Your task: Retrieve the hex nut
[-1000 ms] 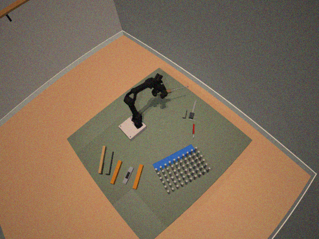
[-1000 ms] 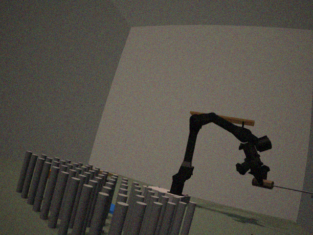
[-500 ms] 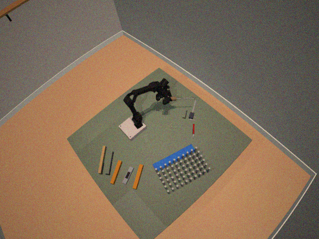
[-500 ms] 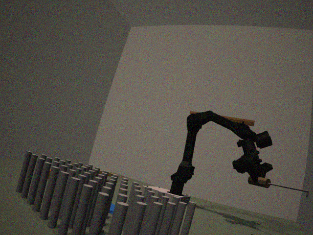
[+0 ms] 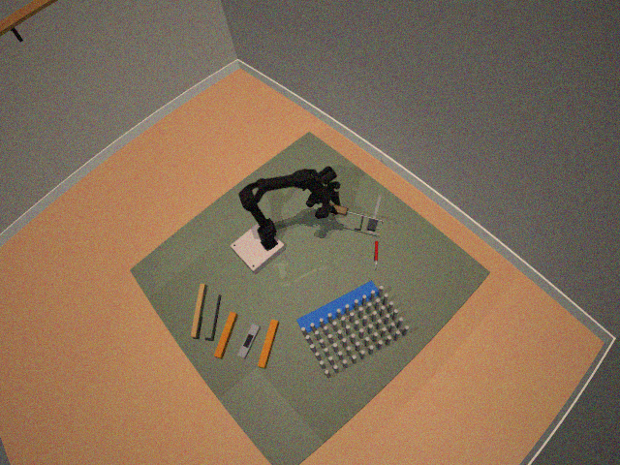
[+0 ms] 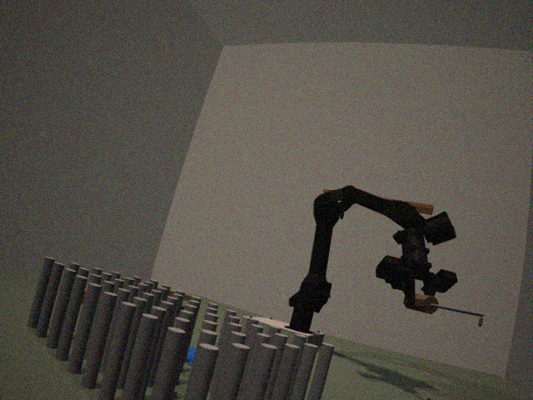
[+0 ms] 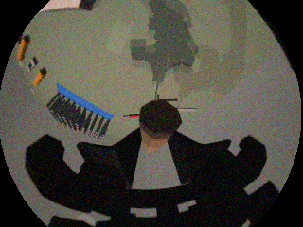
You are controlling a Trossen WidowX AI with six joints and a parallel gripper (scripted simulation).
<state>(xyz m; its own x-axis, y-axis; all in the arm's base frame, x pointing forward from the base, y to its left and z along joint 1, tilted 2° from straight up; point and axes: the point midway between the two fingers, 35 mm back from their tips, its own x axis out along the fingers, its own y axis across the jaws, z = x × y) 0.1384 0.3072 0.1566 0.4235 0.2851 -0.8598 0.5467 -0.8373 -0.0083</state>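
The blue taped strip is 300 mm ahead of my gripper tip, 250 mm to the right of it and 180 mm below it. Round my gripper tip: red-handled screwdriver 230 mm ahead, 30 mm to the left, 170 mm below; then grey block 180 mm ahead, 660 mm to the right, 170 mm below; then hook tool 80 mm ahead, 50 mm to the left.
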